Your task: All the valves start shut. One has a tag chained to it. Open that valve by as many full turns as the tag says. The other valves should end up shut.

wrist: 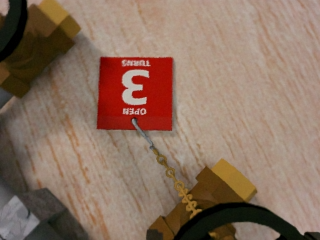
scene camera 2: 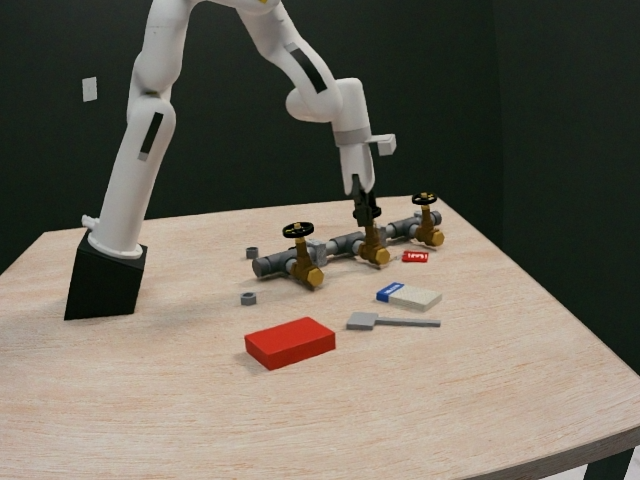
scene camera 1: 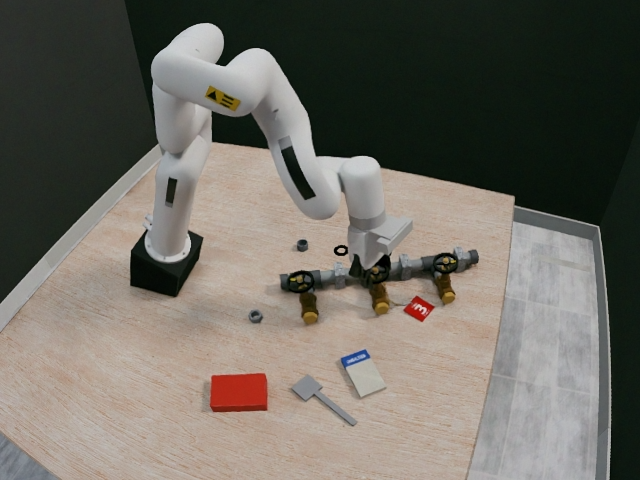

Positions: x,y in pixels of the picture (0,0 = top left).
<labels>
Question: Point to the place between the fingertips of my gripper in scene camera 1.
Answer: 376,277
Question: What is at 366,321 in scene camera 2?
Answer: A grey paddle tool.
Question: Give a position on a red block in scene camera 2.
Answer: At 279,346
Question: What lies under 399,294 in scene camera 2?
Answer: A blue-and-white card.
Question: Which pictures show the blue-and-white card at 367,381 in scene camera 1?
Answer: Scene camera 2 and scene camera 1 only.
</labels>
